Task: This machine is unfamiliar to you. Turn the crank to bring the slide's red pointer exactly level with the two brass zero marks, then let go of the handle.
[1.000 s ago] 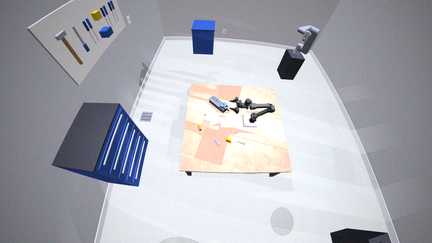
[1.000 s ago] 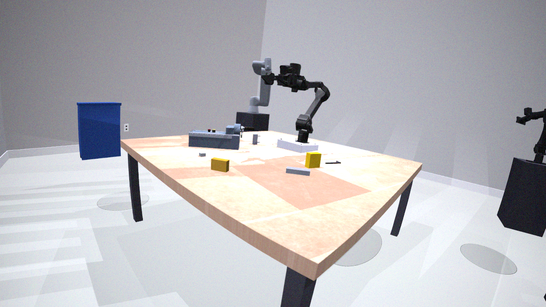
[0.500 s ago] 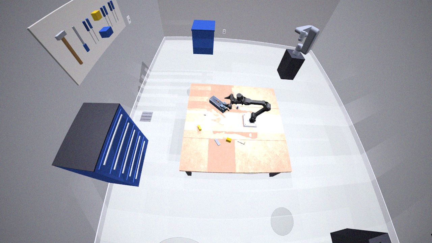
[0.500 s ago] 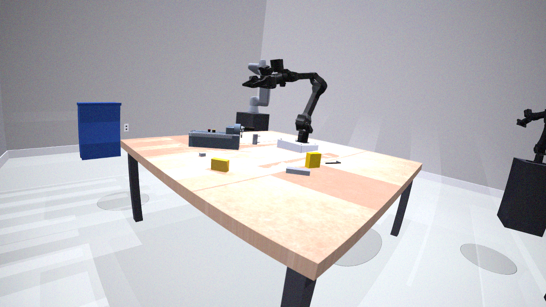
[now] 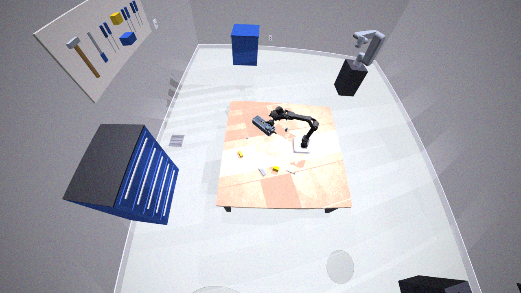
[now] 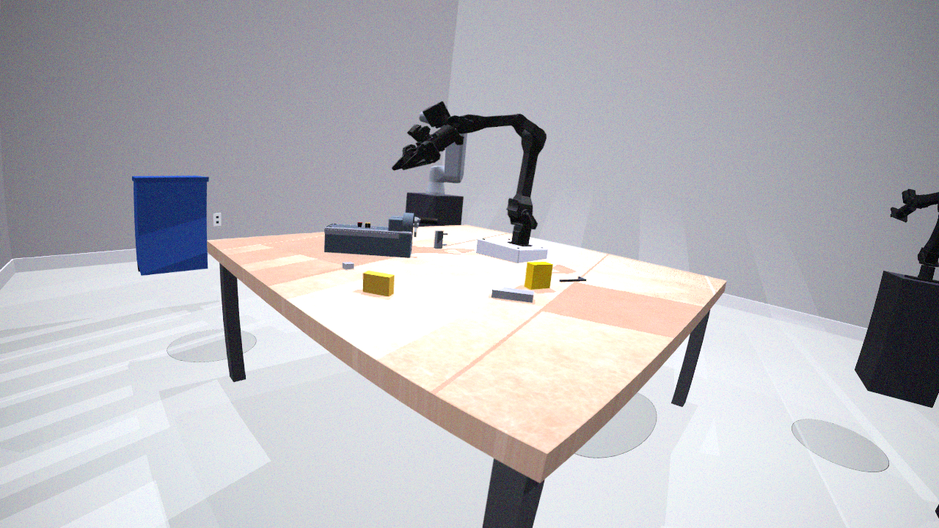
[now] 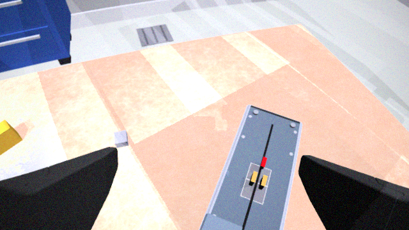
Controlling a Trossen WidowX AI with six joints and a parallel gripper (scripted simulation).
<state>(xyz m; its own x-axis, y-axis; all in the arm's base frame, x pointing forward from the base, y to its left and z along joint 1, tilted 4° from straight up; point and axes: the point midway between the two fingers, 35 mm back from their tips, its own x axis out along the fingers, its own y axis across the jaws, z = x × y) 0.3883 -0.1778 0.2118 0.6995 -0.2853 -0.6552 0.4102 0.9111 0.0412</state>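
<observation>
The crank lies 80 mm behind my gripper tip, 40 mm to the left of it and 150 mm below it. Round my gripper tip: red pointer 40 mm ahead, 110 mm to the right, 170 mm below; grey cube 200 mm ahead, 60 mm to the left, 250 mm below; dark brown handle 90 mm behind, 60 mm to the left, 150 mm below.
</observation>
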